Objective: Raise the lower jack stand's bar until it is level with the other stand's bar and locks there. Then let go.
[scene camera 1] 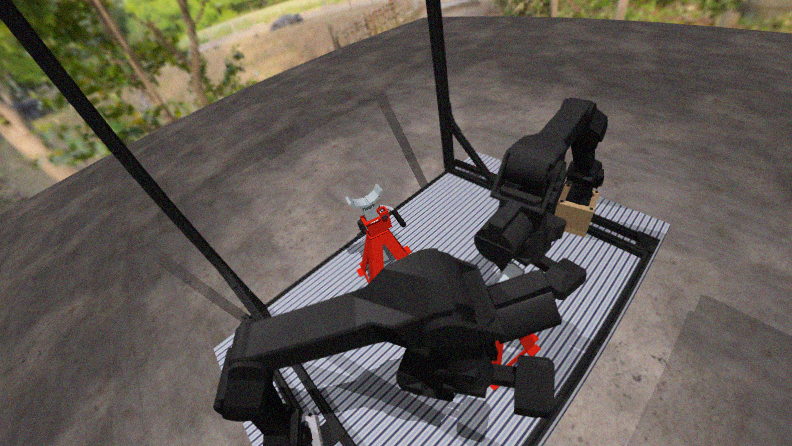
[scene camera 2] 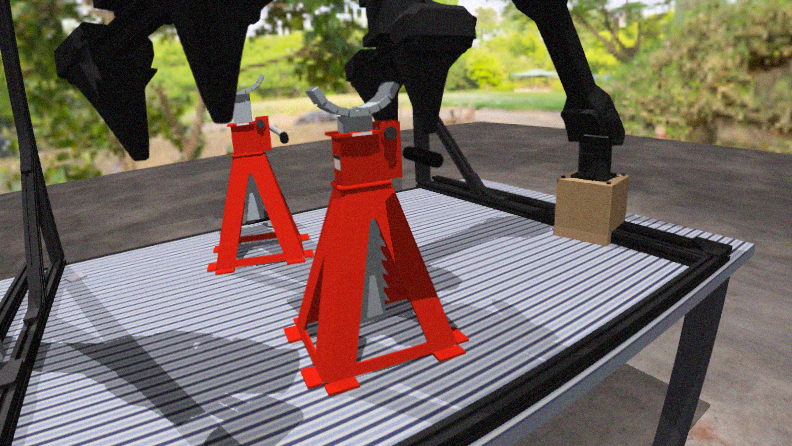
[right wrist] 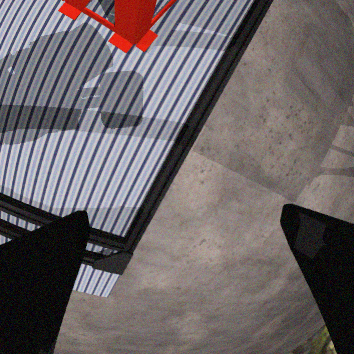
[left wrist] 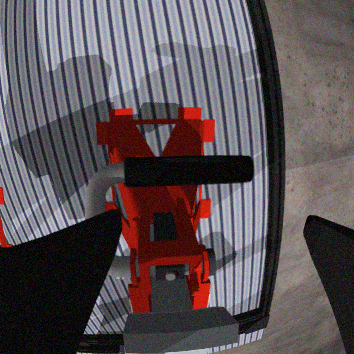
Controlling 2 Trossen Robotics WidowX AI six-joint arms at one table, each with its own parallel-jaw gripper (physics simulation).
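Places are measured from the left arm's base along level axes (x ahead, y left, z up), in metres.
Where they show: left gripper, fingertip midpoint: (scene camera 2: pixel 408 137) (left wrist: pixel 218 224); right gripper, fingertip midpoint: (scene camera 1: pixel 483 404) (scene camera 2: pixel 177 143) (right wrist: pixel 187 219); left arm's base, origin of the base link: (scene camera 1: pixel 579 196) (scene camera 2: pixel 593 176); right arm's base, origin of the base link: (scene camera 1: pixel 296 442).
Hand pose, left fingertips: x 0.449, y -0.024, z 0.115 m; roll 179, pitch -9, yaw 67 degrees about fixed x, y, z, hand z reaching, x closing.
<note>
Each offset is from my left fingertips to the centre of the thing. "spot": to the spot under its first point. Level surfaces: height alone.
The near red stand (scene camera 2: pixel 339 277) (left wrist: pixel 187 137) (right wrist: pixel 134 17) is the lower one; its grey bar @(spot: dx +0.040, dy -0.031, dz +0.018 m) (scene camera 2: pixel 354 122) rises a little from the collar. The far red stand (scene camera 1: pixel 377 224) (scene camera 2: pixel 246 144) has its grey bar (scene camera 2: pixel 242 108) farther out. Both stand upright. The near stand's black-gripped handle @(spot: dx -0.009, dy +0.008, dz -0.020 m) (scene camera 2: pixel 422 157) (left wrist: pixel 189 170) points outward. My left gripper (left wrist: pixel 218 224) is open and empty, above and behind the near stand's handle; in the left wrist view the handle shows ahead between its fingertips. My right gripper (scene camera 2: pixel 181 138) (right wrist: pixel 187 219) is open and empty, high in front of the near stand. In scene camera 1 the arms hide much of the near stand.
The striped table @(dz -0.220 m) (scene camera 2: pixel 166 310) has a black frame rail (scene camera 2: pixel 559 371) at its edge. A tan box (scene camera 1: pixel 574 217) (scene camera 2: pixel 584 207) stands under the left arm's base. Black upright posts (scene camera 1: pixel 437 83) rise at the table's side. The far handle @(spot: dx -0.070, dy -0.351, dz -0.016 m) (scene camera 1: pixel 397 217) (scene camera 2: pixel 283 136) sticks out sideways.
</note>
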